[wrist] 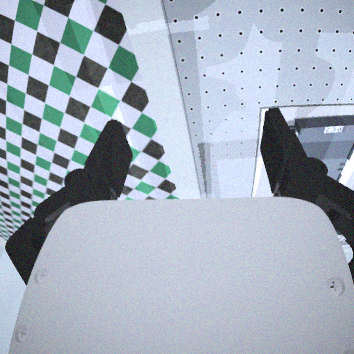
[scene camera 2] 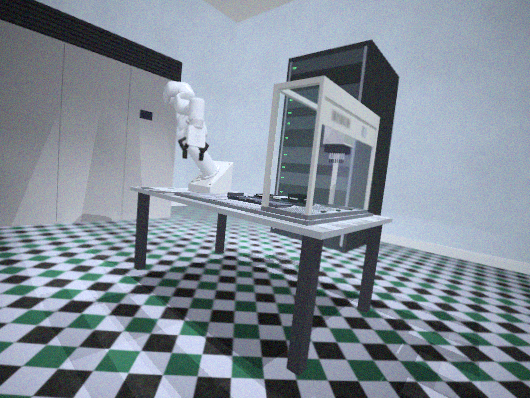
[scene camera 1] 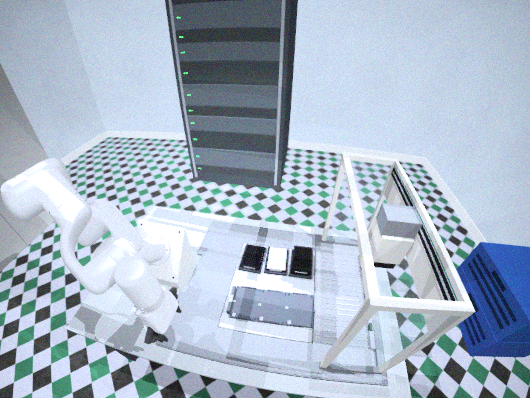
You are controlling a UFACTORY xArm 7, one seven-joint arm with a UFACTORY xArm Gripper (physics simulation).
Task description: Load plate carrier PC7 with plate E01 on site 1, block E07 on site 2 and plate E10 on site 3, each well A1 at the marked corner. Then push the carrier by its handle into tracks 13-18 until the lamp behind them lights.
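Places are measured from the arm's base along level axes (x right, y ahead, z up), in metres.
Pixels of known places: gripper, between the fingertips: (wrist: 192,131) (scene camera 2: 193,159) (scene camera 1: 170,324); arm's base, origin of its link: (scene camera 2: 211,172) (scene camera 1: 157,249).
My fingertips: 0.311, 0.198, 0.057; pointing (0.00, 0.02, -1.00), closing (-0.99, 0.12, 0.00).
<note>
For each thing: its top centre in the pictures, then the offset to it from my fingertips, as dx, dy, dz. Level surfaces: height alone.
- grey plate carrier, centre of its top: (wrist: 309,191) (scene camera 1: 272,303) (scene camera 2: 259,196) -0.180, +0.293, -0.145
- white plate, centre of its top: (scene camera 1: 277,258) -0.400, +0.299, -0.149
- perforated plate, height of its surface: dz -0.175
The grey plate carrier (scene camera 1: 272,306) (wrist: 320,146) lies flat on a white sheet; I see no plate on it. Beside it, in scene camera 1, stand a black plate (scene camera 1: 253,257), a white plate (scene camera 1: 277,259) and another black plate (scene camera 1: 302,260) in a row. Their labels and A1 corners are too small to read. The ribbed track deck (scene camera 1: 342,280) lies to the right, under the frame. My gripper (scene camera 1: 170,325) (scene camera 2: 193,157) (wrist: 192,131) is open and empty, high above the table near its edge, to the side of the carrier. The lamp cannot be made out clearly.
A cream enclosure frame (scene camera 1: 367,260) (scene camera 2: 317,150) stands over the tracks, with a grey pipetting head (scene camera 1: 398,221) (scene camera 2: 336,145) inside. A perforated plate (wrist: 295,55) covers part of the table. A dark rack (scene camera 1: 284,100) and a blue box (scene camera 1: 505,305) stand beyond the table.
</note>
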